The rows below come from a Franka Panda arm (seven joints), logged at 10 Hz.
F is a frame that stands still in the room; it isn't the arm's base.
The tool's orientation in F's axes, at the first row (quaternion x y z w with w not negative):
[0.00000 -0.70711 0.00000 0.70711]
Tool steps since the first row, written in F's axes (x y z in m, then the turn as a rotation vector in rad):
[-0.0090 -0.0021 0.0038 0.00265 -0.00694 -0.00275]
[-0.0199 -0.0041 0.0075 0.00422 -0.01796 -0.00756]
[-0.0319 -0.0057 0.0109 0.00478 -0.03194 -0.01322]
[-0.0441 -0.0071 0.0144 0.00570 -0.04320 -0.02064]
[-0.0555 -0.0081 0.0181 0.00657 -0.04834 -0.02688]
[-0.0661 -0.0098 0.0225 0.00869 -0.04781 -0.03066]
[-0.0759 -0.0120 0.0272 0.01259 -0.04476 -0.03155]
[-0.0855 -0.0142 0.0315 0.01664 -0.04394 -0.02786]
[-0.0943 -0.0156 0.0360 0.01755 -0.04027 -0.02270]
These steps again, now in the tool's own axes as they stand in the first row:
[0.0038 -0.0021 0.0090 -0.00275 -0.00694 -0.00265]
[0.0075 -0.0041 0.0199 -0.00756 -0.01796 -0.00422]
[0.0109 -0.0057 0.0319 -0.01322 -0.03194 -0.00478]
[0.0144 -0.0071 0.0441 -0.02064 -0.04320 -0.00570]
[0.0181 -0.0081 0.0555 -0.02688 -0.04834 -0.00657]
[0.0225 -0.0098 0.0661 -0.03066 -0.04781 -0.00869]
[0.0272 -0.0120 0.0759 -0.03155 -0.04476 -0.01259]
[0.0315 -0.0142 0.0855 -0.02786 -0.04394 -0.01664]
[0.0360 -0.0156 0.0943 -0.02270 -0.04027 -0.01755]

